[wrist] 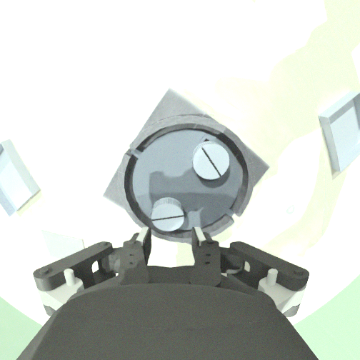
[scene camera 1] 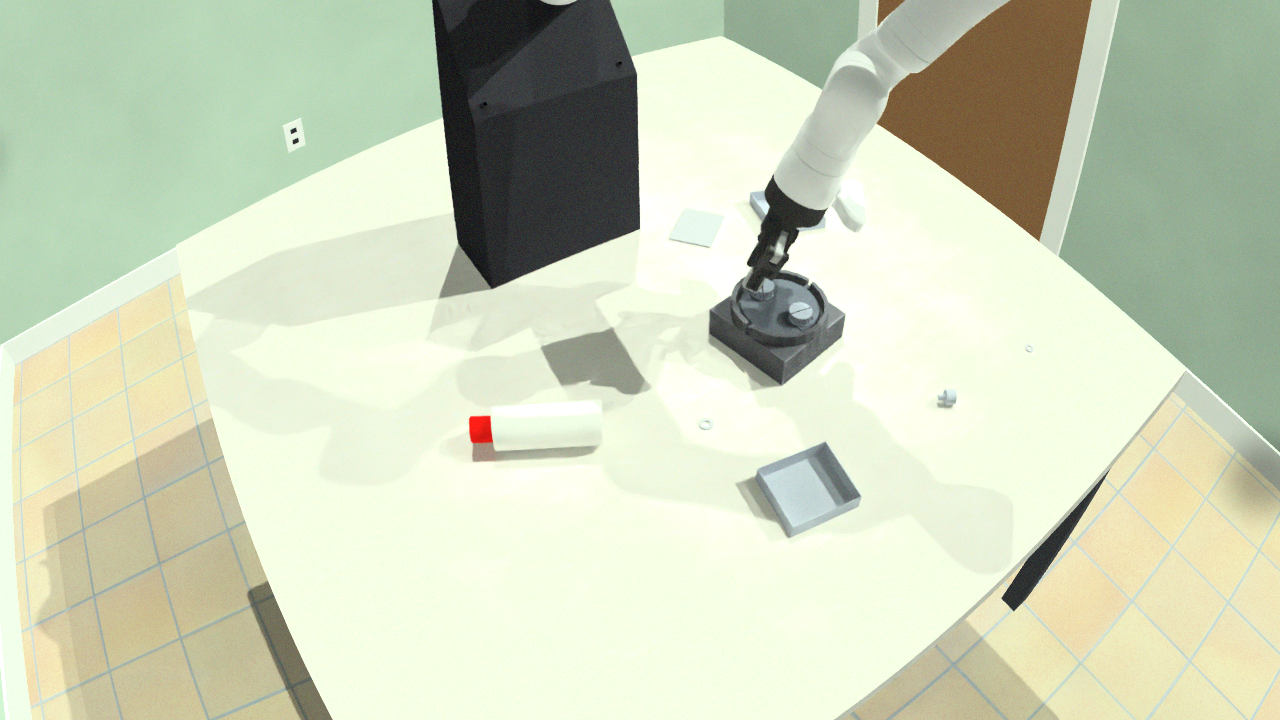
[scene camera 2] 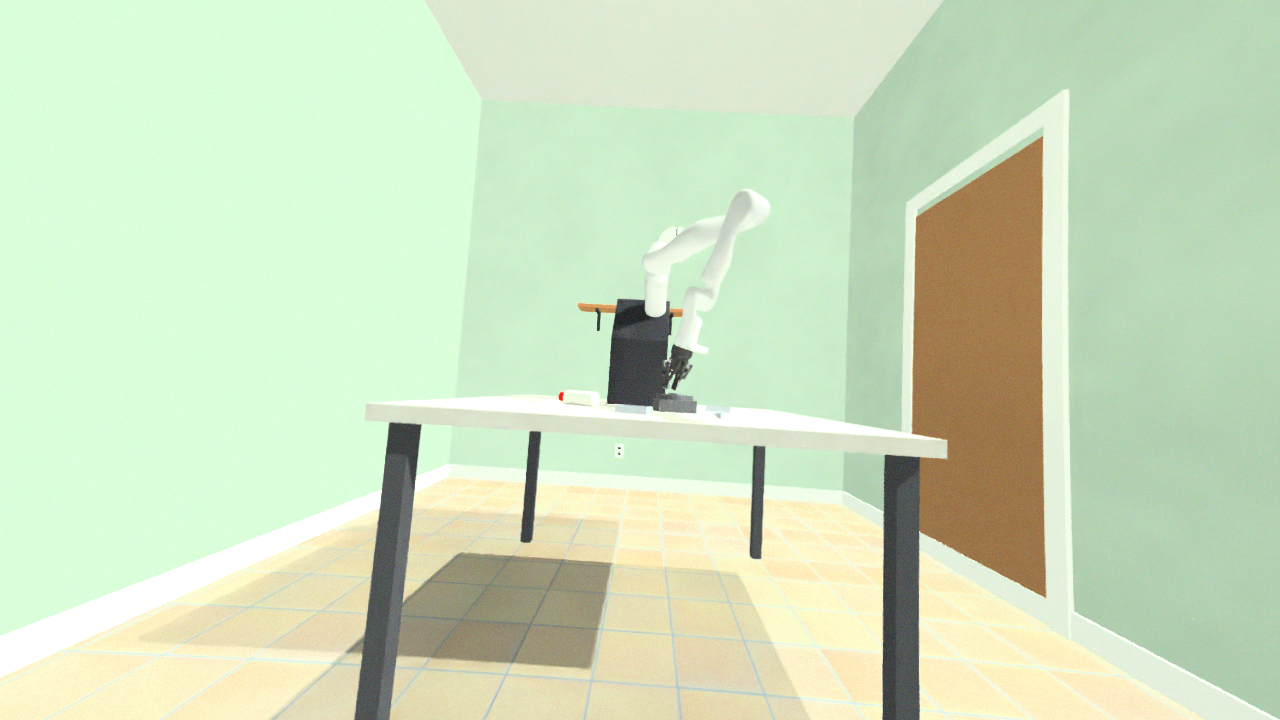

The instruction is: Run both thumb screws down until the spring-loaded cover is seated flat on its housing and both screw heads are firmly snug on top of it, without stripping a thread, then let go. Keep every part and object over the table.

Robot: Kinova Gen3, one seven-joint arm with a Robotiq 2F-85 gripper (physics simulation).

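Seen in the pictures: gripper, fingertip midpoint: (scene camera 1: pixel 751 277) (scene camera 2: pixel 669 389); arm's base, origin of the base link: (scene camera 2: pixel 655 309).
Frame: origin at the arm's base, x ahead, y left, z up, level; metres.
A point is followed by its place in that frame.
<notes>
The dark square housing (scene camera 1: pixel 747 345) {x 0.375, y 0.110, z -0.397 m} (scene camera 2: pixel 674 406) {x 0.412, y 0.179, z -0.402 m} (wrist: pixel 170 104) stands on the table, with the round cover (scene camera 1: pixel 776 315) {x 0.364, y 0.154, z -0.372 m} (wrist: pixel 165 150) inside its raised ring. One slotted thumb screw (scene camera 1: pixel 762 289) {x 0.329, y 0.150, z -0.358 m} (wrist: pixel 168 216) is at the cover's edge nearest my fingers. The other thumb screw (scene camera 1: pixel 800 312) {x 0.382, y 0.177, z -0.359 m} (wrist: pixel 211 160) is on the opposite side; its head looks raised above the cover. My gripper (scene camera 1: pixel 757 281) {x 0.315, y 0.141, z -0.347 m} (scene camera 2: pixel 672 385) {x 0.315, y 0.141, z -0.347 m} (wrist: pixel 171 237) is partly open and empty, tilted, with its fingertips beside the nearer screw, not around its head in the wrist view. Whether the cover is seated flat cannot be told.
An open tray (scene camera 1: pixel 810 490) {x 0.588, y 0.095, z -0.421 m} (wrist: pixel 344 132) stands in front of the housing; another tray (scene camera 1: pixel 759 205) {x 0.108, y 0.260, z -0.403 m} (wrist: pixel 16 175) and a flat pale square (scene camera 1: pixel 697 227) {x 0.111, y 0.158, z -0.419 m} lie behind. A white bottle (scene camera 1: pixel 546 426) {x 0.428, y -0.152, z -0.378 m}, a small screw (scene camera 1: pixel 948 397) {x 0.548, y 0.325, z -0.404 m} and two small rings lie around. The black pedestal (scene camera 1: pixel 550 170) {x 0.111, y -0.050, z -0.264 m} stands back left.
</notes>
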